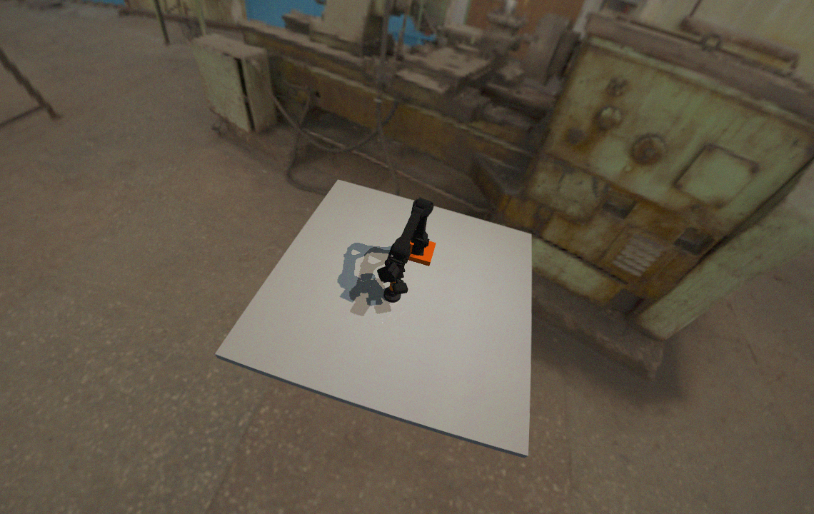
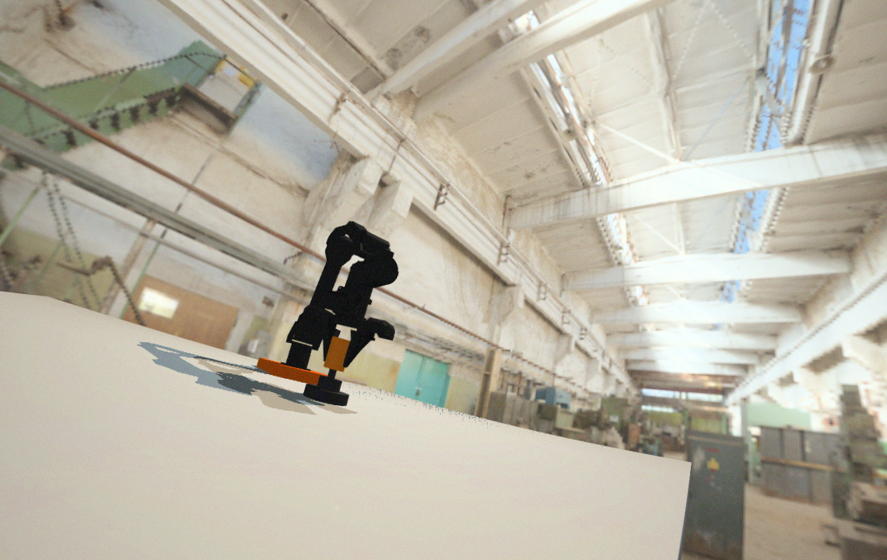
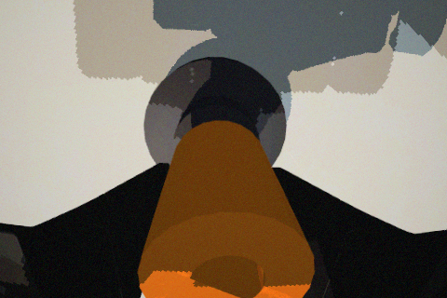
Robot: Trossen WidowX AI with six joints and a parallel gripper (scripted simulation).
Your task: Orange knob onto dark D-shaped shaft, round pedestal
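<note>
Right now my gripper tip is 2 cm below the orange knob. Round my gripper tip: dark round pedestal: 4 cm below.
</note>
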